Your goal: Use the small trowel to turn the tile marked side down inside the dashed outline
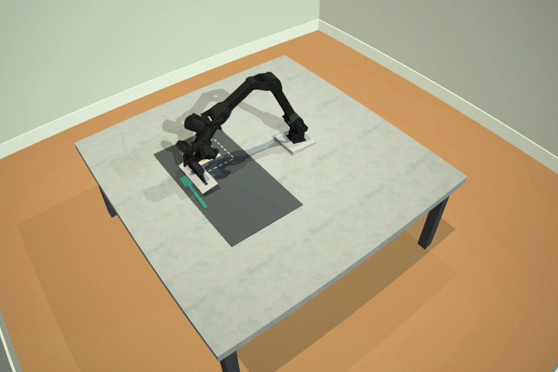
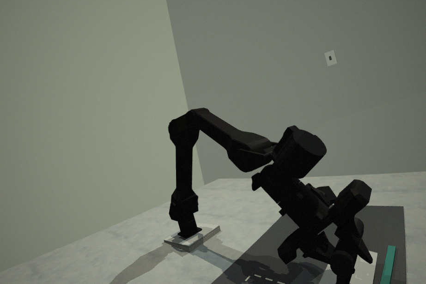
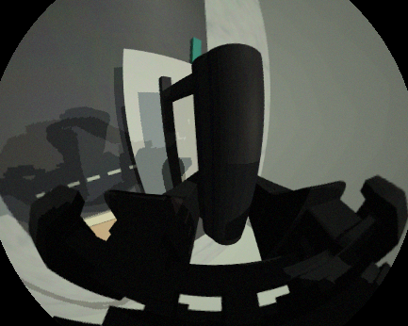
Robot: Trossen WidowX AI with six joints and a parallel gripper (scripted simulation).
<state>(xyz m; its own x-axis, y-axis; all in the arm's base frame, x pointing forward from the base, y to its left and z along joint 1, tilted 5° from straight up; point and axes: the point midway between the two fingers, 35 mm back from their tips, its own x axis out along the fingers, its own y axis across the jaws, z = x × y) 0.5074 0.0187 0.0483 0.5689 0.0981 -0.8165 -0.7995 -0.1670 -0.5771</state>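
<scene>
My gripper tip is now 1 cm short of the teal trowel, 5 cm to the right of it and 7 cm above it. Also, from my gripper tip: cream tile: 11 cm behind, 12 cm to the right, 7 cm below; then dark mat: 13 cm behind, 5 cm to the left, 10 cm below.
</scene>
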